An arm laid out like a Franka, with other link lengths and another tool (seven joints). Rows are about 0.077 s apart.
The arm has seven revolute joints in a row. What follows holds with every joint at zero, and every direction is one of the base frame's. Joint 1 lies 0.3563 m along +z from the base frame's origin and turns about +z. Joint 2 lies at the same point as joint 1 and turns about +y. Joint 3 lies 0.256 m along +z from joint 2 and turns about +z. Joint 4 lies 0.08 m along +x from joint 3 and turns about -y. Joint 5 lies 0.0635 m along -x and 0.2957 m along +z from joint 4 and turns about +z. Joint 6 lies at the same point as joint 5 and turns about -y. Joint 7 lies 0.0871 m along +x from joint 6 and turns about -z. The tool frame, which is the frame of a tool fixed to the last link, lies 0.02 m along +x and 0.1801 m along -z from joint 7; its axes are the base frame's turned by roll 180, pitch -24.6 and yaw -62.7 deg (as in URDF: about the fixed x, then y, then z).
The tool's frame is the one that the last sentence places.
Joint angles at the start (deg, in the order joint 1, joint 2, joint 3, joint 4, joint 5, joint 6, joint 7):
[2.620, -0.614, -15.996, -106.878, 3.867, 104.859, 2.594]
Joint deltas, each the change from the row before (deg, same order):
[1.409, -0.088, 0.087, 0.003, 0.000, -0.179, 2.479]
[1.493, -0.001, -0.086, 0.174, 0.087, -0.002, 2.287]
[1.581, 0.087, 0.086, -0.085, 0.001, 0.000, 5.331]
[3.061, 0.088, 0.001, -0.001, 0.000, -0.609, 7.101]
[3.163, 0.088, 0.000, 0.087, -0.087, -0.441, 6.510]
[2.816, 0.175, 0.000, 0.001, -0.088, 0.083, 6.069]
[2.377, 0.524, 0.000, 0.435, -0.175, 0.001, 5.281]
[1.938, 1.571, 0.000, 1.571, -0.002, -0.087, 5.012]
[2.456, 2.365, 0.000, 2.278, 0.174, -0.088, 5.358]
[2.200, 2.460, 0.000, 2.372, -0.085, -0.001, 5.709]
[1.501, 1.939, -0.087, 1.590, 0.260, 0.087, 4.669]
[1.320, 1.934, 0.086, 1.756, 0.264, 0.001, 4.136]
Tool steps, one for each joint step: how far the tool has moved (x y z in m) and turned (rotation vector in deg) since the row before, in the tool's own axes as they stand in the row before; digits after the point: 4 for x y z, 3 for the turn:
[-0.0103, -0.0037, -0.0042, -0.575, -0.064, 0.815]
[-0.0094, -0.0042, -0.0047, -0.291, -0.022, 0.850]
[-0.0116, -0.0030, -0.0028, -1.797, -0.018, 3.226]
[-0.0227, -0.0021, -0.0064, -2.518, -0.049, 3.307]
[-0.0230, 0.0000, -0.0076, -1.997, 0.195, 2.756]
[-0.0204, 0.0011, -0.0063, -1.590, 0.279, 2.852]
[-0.0172, 0.0012, -0.0053, -1.338, 0.455, 2.556]
[-0.0157, -0.0024, -0.0043, -1.291, 0.542, 2.806]
[-0.0220, -0.0021, -0.0052, -1.223, 0.632, 2.682]
[-0.0204, -0.0013, -0.0044, -1.183, 0.822, 3.270]
[-0.0151, 0.0005, -0.0010, -1.383, 0.427, 2.991]
[-0.0152, 0.0017, -0.0019, -1.077, 0.355, 2.527]

